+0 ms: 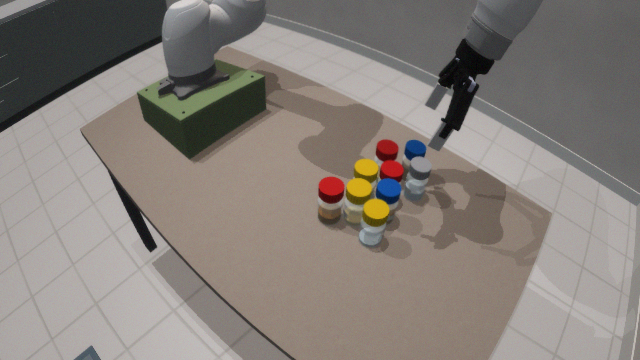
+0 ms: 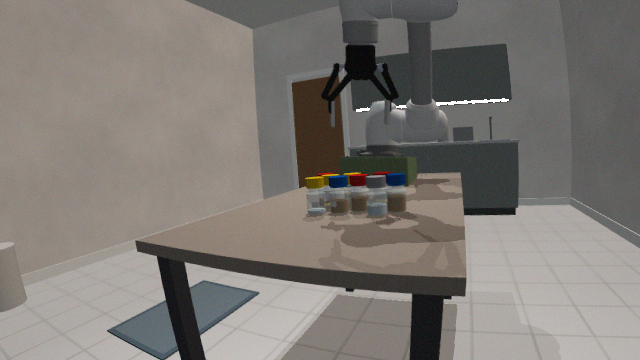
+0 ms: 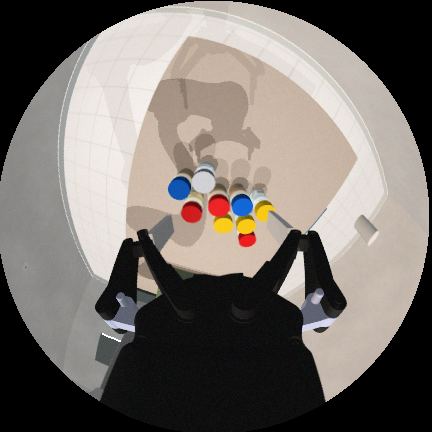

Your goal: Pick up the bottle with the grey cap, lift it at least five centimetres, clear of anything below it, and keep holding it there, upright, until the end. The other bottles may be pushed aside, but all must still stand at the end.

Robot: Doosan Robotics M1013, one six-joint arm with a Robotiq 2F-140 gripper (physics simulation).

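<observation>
The bottle with the grey cap stands upright at the edge of the bottle group on the table. A blue-capped bottle and a red-capped bottle stand close beside it. Another red-capped bottle is near. My gripper is open and empty, pointing down, well above the bottle caps. Whether the neighbouring bottles touch the grey-capped one is unclear.
A second blue-capped bottle, several yellow-capped bottles and a third red-capped bottle stand upright in the same group. The green base block carries the arm at the table's far end.
</observation>
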